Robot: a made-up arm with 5 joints. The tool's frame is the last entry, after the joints.
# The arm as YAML. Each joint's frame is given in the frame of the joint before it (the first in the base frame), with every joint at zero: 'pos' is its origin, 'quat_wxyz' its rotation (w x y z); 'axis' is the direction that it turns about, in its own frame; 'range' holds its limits. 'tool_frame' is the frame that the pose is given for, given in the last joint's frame.
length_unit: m
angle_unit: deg
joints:
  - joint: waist
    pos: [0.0, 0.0, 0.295]
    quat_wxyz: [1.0, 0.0, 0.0, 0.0]
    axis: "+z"
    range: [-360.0, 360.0]
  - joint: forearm
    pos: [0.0, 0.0, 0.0]
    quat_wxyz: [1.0, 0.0, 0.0, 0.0]
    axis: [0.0, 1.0, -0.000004]
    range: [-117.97, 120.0]
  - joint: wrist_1
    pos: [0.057, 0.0, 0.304]
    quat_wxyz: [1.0, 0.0, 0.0, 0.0]
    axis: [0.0, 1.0, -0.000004]
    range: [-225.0, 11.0]
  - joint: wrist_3
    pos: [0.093, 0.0, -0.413]
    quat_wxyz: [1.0, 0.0, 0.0, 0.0]
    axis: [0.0, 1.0, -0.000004]
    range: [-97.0, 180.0]
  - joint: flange
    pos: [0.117, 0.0, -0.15]
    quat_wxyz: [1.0, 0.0, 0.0, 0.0]
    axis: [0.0, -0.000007, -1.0]
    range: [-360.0, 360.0]
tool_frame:
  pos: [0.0, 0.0, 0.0]
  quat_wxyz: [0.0, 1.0, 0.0, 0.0]
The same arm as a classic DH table. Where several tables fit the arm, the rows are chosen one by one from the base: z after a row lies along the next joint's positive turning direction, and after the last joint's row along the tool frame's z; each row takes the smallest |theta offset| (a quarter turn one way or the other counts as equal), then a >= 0, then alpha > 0; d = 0 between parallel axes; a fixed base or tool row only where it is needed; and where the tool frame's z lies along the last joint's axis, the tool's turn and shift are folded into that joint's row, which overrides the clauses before.
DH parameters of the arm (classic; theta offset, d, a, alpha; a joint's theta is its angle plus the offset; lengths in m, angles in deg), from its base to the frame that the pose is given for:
waist: 0.00 0.2950 0.0000 -90.00
forearm: -79.38 0.0000 0.3093 0.00
wrist_1: -23.31 0.0000 -0.4233 0.00
wrist_3: -77.31 0.0000 -0.1170 90.00
flange: 180.00 0.1500 0.0000 0.00
Joint limits (deg, base to tool): -360.00..360.00 -117.97..120.00 -225.00..11.00 -97.00..180.00 -360.00..360.00

